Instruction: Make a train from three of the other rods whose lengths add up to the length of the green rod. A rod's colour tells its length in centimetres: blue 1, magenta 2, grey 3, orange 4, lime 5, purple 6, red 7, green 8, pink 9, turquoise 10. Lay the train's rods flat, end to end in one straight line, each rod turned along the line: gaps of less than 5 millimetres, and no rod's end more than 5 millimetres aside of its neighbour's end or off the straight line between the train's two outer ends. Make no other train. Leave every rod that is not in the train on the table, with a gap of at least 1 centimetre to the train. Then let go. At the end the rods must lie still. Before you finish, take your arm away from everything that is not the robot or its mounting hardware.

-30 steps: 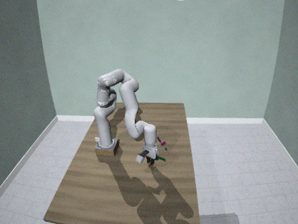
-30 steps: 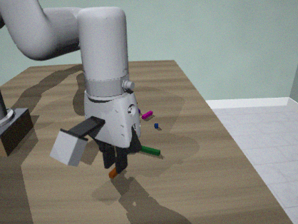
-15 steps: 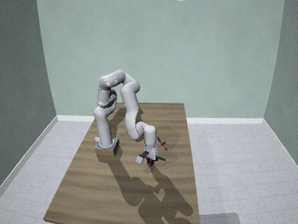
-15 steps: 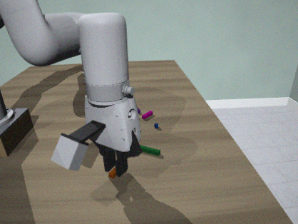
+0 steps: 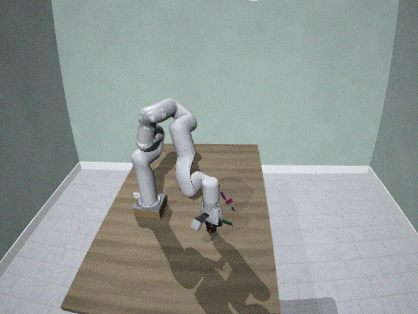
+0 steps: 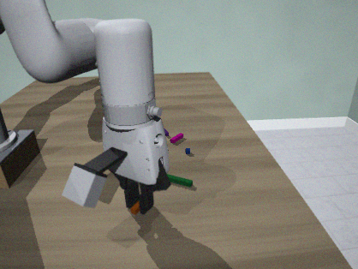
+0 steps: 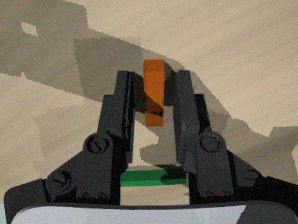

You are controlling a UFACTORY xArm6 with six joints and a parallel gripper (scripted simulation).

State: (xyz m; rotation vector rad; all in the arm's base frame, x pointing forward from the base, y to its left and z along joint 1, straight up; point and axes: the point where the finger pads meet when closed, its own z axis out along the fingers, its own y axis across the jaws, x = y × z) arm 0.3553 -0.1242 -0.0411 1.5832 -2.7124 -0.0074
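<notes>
The orange rod lies 2 cm below my hand. Round my hand: green rod 8 cm to the left, 6 cm ahead, 2 cm below; red rod 14 cm to the left, 2 cm below; blue rod 19 cm to the left, 9 cm ahead, 2 cm below.
</notes>
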